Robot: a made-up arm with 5 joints. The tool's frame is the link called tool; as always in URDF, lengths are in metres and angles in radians. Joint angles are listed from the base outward.
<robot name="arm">
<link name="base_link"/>
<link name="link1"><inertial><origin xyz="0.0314 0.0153 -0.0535"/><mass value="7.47"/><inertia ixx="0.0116" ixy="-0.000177" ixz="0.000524" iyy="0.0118" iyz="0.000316" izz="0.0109"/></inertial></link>
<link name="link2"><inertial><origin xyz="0.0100 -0.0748 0.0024"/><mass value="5.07"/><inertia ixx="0.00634" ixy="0.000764" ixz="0" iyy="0.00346" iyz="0" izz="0.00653"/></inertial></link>
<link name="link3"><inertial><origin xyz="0.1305 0.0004 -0.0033"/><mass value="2.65"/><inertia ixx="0.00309" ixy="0.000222" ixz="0" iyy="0.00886" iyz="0" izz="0.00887"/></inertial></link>
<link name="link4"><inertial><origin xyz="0.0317 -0.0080 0.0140"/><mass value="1.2"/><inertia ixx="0.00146" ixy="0" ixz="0.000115" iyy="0.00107" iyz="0" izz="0.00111"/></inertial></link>
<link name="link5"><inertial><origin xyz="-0.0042 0.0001 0.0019"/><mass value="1.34"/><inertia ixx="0.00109" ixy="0" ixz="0" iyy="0.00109" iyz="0" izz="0.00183"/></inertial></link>
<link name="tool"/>
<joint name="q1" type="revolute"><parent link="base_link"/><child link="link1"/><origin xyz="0.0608 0.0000 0.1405" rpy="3.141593 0.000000 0.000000"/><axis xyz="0 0 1"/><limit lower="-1.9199" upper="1.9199"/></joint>
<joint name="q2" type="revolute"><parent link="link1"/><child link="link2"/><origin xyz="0.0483 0.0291 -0.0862" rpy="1.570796 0.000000 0.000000"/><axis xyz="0 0 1"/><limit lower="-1.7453" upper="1.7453"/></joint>
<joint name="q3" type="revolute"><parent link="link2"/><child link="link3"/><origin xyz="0.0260 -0.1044 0.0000"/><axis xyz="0 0 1"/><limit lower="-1.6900" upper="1.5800"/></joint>
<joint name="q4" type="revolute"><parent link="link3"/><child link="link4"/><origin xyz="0.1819 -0.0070 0.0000"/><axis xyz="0 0 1"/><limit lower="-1.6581" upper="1.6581"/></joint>
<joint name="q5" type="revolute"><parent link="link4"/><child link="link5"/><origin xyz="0.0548 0.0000 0.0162" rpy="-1.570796 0.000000 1.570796"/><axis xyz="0 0 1"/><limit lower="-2.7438" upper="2.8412"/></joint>
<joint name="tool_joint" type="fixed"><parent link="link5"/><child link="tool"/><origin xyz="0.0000 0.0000 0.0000" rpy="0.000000 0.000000 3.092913"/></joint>
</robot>
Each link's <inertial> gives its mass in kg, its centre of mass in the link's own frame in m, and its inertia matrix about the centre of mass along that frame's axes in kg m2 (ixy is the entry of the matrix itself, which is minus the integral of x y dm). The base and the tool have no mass. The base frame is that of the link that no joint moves.
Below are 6 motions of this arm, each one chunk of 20 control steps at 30 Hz.
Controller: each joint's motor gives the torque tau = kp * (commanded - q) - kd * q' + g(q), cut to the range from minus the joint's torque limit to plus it. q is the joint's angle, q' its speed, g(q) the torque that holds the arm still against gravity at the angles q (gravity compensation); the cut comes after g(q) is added. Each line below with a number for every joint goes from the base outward.
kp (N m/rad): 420 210 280 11 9.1
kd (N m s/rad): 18 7.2 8.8 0.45 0.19
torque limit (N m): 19 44 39 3.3 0.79
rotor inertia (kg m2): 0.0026 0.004 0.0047 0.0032 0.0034
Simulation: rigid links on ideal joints. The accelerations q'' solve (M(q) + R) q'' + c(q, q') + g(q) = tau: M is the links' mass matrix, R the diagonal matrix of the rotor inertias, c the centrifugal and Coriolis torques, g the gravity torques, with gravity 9.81 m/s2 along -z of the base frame. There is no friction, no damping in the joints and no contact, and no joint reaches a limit. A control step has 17 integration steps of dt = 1/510 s. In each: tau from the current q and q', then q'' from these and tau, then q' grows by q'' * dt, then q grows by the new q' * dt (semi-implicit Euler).
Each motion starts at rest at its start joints. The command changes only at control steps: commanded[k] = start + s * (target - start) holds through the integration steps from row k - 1 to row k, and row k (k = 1, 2, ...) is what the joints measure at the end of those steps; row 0 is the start. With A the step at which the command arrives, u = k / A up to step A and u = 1 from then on. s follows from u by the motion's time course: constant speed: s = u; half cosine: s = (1 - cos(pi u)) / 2; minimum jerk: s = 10 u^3 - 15 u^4 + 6 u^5; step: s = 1 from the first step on.
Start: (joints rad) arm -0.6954 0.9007 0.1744 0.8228 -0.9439
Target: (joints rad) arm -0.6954 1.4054 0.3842 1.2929 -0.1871
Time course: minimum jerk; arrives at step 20
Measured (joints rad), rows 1 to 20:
1: -0.6954 0.9009 0.1744 0.8228 -0.9434
2: -0.6954 0.9022 0.1748 0.8231 -0.9394
3: -0.6954 0.9066 0.1764 0.8249 -0.9277
4: -0.6955 0.9165 0.1802 0.8304 -0.9056
5: -0.6956 0.9337 0.1871 0.8422 -0.8721
6: -0.6957 0.9592 0.1976 0.8621 -0.8278
7: -0.6957 0.9928 0.2118 0.8903 -0.7738
8: -0.6958 1.0334 0.2290 0.9261 -0.7119
9: -0.6957 1.0791 0.2484 0.9678 -0.6442
10: -0.6957 1.1278 0.2691 1.0133 -0.5733
11: -0.6956 1.1771 0.2901 1.0603 -0.5020
12: -0.6955 1.2251 0.3106 1.1068 -0.4332
13: -0.6954 1.2699 0.3296 1.1510 -0.3696
14: -0.6953 1.3099 0.3466 1.1912 -0.3136
15: -0.6952 1.3438 0.3609 1.2260 -0.2670
16: -0.6951 1.3706 0.3721 1.2542 -0.2311
17: -0.6950 1.3900 0.3801 1.2753 -0.2062
18: -0.6950 1.4022 0.3849 1.2891 -0.1918
19: -0.6950 1.4079 0.3869 1.2960 -0.1860
20: -0.6951 1.4088 0.3867 1.2977 -0.1858

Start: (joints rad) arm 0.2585 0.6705 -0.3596 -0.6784 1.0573
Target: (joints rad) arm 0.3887 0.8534 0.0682 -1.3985 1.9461
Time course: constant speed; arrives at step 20
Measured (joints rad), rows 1 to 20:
1: 0.2604 0.6699 -0.3486 -0.7034 1.0842
2: 0.2652 0.6743 -0.3311 -0.7426 1.1351
3: 0.2718 0.6838 -0.3100 -0.7793 1.1865
4: 0.2790 0.6966 -0.2869 -0.8100 1.2317
5: 0.2860 0.7103 -0.2634 -0.8375 1.2750
6: 0.2928 0.7231 -0.2402 -0.8660 1.3192
7: 0.2993 0.7341 -0.2180 -0.8976 1.3642
8: 0.3057 0.7433 -0.1966 -0.9328 1.4088
9: 0.3122 0.7514 -0.1757 -0.9706 1.4530
10: 0.3187 0.7590 -0.1551 -1.0095 1.4971
11: 0.3252 0.7669 -0.1343 -1.0481 1.5413
12: 0.3317 0.7755 -0.1131 -1.0855 1.5857
13: 0.3383 0.7846 -0.0917 -1.1218 1.6302
14: 0.3448 0.7941 -0.0701 -1.1571 1.6748
15: 0.3513 0.8038 -0.0485 -1.1922 1.7193
16: 0.3578 0.8133 -0.0269 -1.2275 1.7638
17: 0.3643 0.8226 -0.0054 -1.2631 1.8082
18: 0.3708 0.8317 0.0159 -1.2991 1.8526
19: 0.3773 0.8407 0.0373 -1.3354 1.8971
20: 0.3839 0.8497 0.0586 -1.3717 1.9415

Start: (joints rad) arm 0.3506 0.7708 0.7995 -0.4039 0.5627
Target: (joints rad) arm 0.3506 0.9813 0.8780 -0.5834 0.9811
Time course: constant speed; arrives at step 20
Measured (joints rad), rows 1 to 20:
1: 0.3506 0.7752 0.8005 -0.4141 0.5753
2: 0.3505 0.7838 0.8036 -0.4258 0.5994
3: 0.3505 0.7948 0.8080 -0.4332 0.6238
4: 0.3505 0.8065 0.8129 -0.4377 0.6451
5: 0.3506 0.8182 0.8176 -0.4425 0.6653
6: 0.3506 0.8292 0.8219 -0.4491 0.6859
7: 0.3506 0.8397 0.8258 -0.4576 0.7069
8: 0.3506 0.8500 0.8295 -0.4674 0.7279
9: 0.3506 0.8602 0.8332 -0.4775 0.7488
10: 0.3506 0.8706 0.8370 -0.4872 0.7697
11: 0.3506 0.8810 0.8409 -0.4964 0.7906
12: 0.3506 0.8916 0.8449 -0.5053 0.8115
13: 0.3506 0.9022 0.8489 -0.5140 0.8325
14: 0.3506 0.9128 0.8529 -0.5228 0.8534
15: 0.3506 0.9233 0.8568 -0.5316 0.8743
16: 0.3506 0.9339 0.8607 -0.5406 0.8952
17: 0.3506 0.9444 0.8646 -0.5496 0.9161
18: 0.3506 0.9549 0.8685 -0.5587 0.9371
19: 0.3506 0.9654 0.8725 -0.5677 0.9580
20: 0.3506 0.9759 0.8764 -0.5766 0.9789

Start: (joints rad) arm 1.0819 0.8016 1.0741 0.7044 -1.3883
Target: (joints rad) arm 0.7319 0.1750 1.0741 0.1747 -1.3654
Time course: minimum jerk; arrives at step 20
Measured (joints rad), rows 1 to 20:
1: 1.0817 0.8012 1.0742 0.7043 -1.3883
2: 1.0803 0.7987 1.0747 0.7036 -1.3884
3: 1.0762 0.7912 1.0756 0.7005 -1.3884
4: 1.0684 0.7766 1.0765 0.6922 -1.3881
5: 1.0561 0.7532 1.0770 0.6763 -1.3873
6: 1.0390 0.7208 1.0770 0.6514 -1.3861
7: 1.0174 0.6799 1.0766 0.6175 -1.3844
8: 0.9917 0.6316 1.0758 0.5759 -1.3824
9: 0.9628 0.5777 1.0748 0.5284 -1.3800
10: 0.9317 0.5202 1.0737 0.4772 -1.3775
11: 0.8997 0.4614 1.0726 0.4243 -1.3749
12: 0.8679 0.4037 1.0716 0.3720 -1.3723
13: 0.8377 0.3492 1.0707 0.3222 -1.3698
14: 0.8101 0.3001 1.0699 0.2771 -1.3677
15: 0.7862 0.2582 1.0694 0.2383 -1.3659
16: 0.7666 0.2246 1.0692 0.2071 -1.3646
17: 0.7518 0.2000 1.0692 0.1842 -1.3639
18: 0.7417 0.1842 1.0696 0.1698 -1.3635
19: 0.7359 0.1762 1.0703 0.1634 -1.3637
20: 0.7333 0.1737 1.0713 0.1634 -1.3642

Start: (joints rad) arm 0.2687 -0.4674 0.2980 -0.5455 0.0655
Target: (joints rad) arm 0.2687 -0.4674 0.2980 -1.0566 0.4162
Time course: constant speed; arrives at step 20
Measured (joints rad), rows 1 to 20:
1: 0.2687 -0.4668 0.2984 -0.5562 0.0762
2: 0.2687 -0.4662 0.2987 -0.5763 0.0966
3: 0.2687 -0.4662 0.2987 -0.6007 0.1170
4: 0.2687 -0.4666 0.2984 -0.6272 0.1346
5: 0.2687 -0.4672 0.2981 -0.6542 0.1514
6: 0.2687 -0.4676 0.2978 -0.6809 0.1686
7: 0.2687 -0.4678 0.2978 -0.7071 0.1863
8: 0.2687 -0.4678 0.2978 -0.7327 0.2040
9: 0.2687 -0.4676 0.2979 -0.7580 0.2215
10: 0.2687 -0.4675 0.2979 -0.7832 0.2390
11: 0.2687 -0.4674 0.2980 -0.8084 0.2565
12: 0.2687 -0.4673 0.2980 -0.8338 0.2741
13: 0.2687 -0.4674 0.2980 -0.8594 0.2916
14: 0.2687 -0.4674 0.2980 -0.8851 0.3091
15: 0.2687 -0.4675 0.2980 -0.9107 0.3267
16: 0.2687 -0.4675 0.2980 -0.9364 0.3442
17: 0.2687 -0.4675 0.2980 -0.9619 0.3617
18: 0.2687 -0.4675 0.2980 -0.9875 0.3793
19: 0.2687 -0.4675 0.2980 -1.0130 0.3968
20: 0.2687 -0.4675 0.2980 -1.0386 0.4143

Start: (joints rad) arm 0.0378 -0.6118 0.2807 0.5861 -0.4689
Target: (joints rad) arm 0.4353 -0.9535 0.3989 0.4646 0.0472
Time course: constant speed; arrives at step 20
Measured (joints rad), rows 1 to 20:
1: 0.0470 -0.6188 0.2864 0.5848 -0.4517
2: 0.0634 -0.6323 0.2928 0.5851 -0.4220
3: 0.0824 -0.6497 0.2981 0.5811 -0.3932
4: 0.1021 -0.6688 0.3027 0.5724 -0.3677
5: 0.1220 -0.6878 0.3074 0.5619 -0.3429
6: 0.1420 -0.7061 0.3125 0.5524 -0.3173
7: 0.1618 -0.7235 0.3183 0.5450 -0.2912
8: 0.1817 -0.7403 0.3244 0.5395 -0.2653
9: 0.2015 -0.7569 0.3307 0.5347 -0.2395
10: 0.2214 -0.7735 0.3369 0.5299 -0.2138
11: 0.2412 -0.7904 0.3429 0.5245 -0.1880
12: 0.2611 -0.8075 0.3488 0.5186 -0.1622
13: 0.2809 -0.8247 0.3547 0.5122 -0.1364
14: 0.3008 -0.8419 0.3605 0.5058 -0.1106
15: 0.3207 -0.8591 0.3663 0.4995 -0.0848
16: 0.3405 -0.8762 0.3722 0.4933 -0.0590
17: 0.3604 -0.8933 0.3781 0.4872 -0.0332
18: 0.3802 -0.9104 0.3841 0.4813 -0.0074
19: 0.4001 -0.9274 0.3900 0.4753 0.0185
20: 0.4200 -0.9445 0.3959 0.4693 0.0443

